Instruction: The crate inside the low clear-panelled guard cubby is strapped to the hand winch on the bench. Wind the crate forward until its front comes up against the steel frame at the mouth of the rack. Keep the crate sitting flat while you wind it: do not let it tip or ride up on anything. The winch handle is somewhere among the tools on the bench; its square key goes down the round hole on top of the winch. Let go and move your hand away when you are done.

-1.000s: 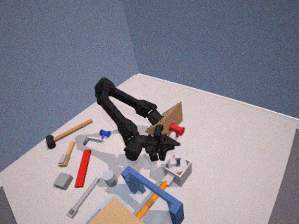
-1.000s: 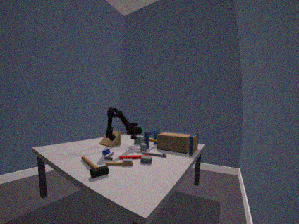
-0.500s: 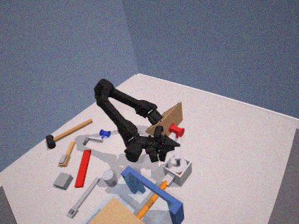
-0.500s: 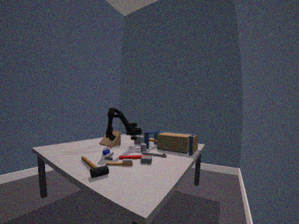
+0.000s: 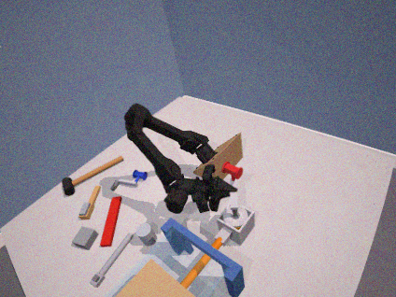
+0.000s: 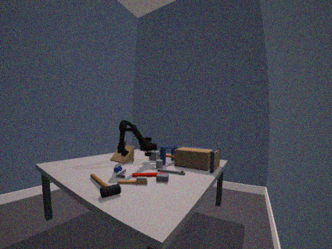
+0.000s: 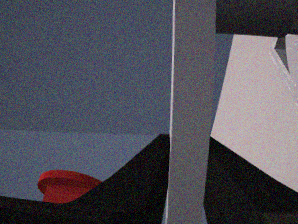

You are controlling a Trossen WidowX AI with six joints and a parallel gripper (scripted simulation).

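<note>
Right now my gripper tip is 3 cm past the red knob, 4 cm to the left of it and 4 cm below it. The rest, counted from my gripper tip: winch handle (2 cm to the right, 1 cm above); then grey winch (3 cm ahead, 2 cm to the left, 11 cm below); then blue steel frame (21 cm ahead, 5 cm to the left, 4 cm below).
</note>
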